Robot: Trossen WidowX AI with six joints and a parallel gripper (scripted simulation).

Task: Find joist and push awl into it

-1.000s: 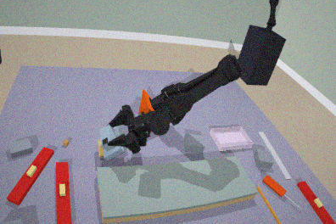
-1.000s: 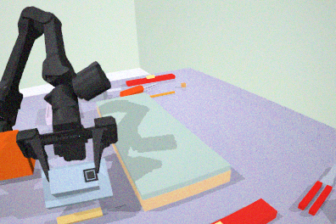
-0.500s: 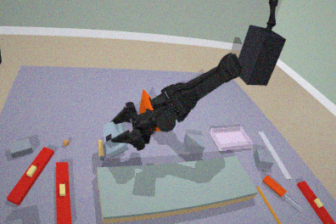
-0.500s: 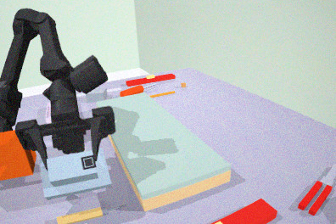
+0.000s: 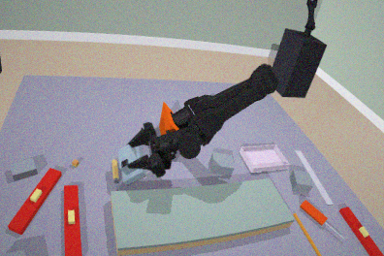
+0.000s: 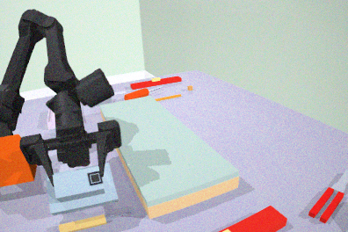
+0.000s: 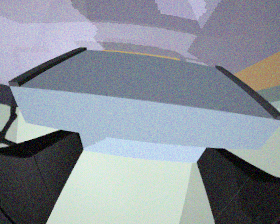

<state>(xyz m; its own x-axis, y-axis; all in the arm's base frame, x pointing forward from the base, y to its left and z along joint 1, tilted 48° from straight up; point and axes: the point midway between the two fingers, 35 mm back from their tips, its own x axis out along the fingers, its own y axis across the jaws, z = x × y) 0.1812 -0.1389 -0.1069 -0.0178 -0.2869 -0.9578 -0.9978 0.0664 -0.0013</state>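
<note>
The awl is 7 cm below my gripper tip, 3 cm to the right of it and 2 cm ahead of it. The rest, counted from my gripper tip: grey block (32 cm to the right, 6 cm below, 1 cm behind); pale pink tray (52 cm to the left, 6 cm below, 2 cm behind); stud finder (2 cm ahead, 1 cm below).
</note>
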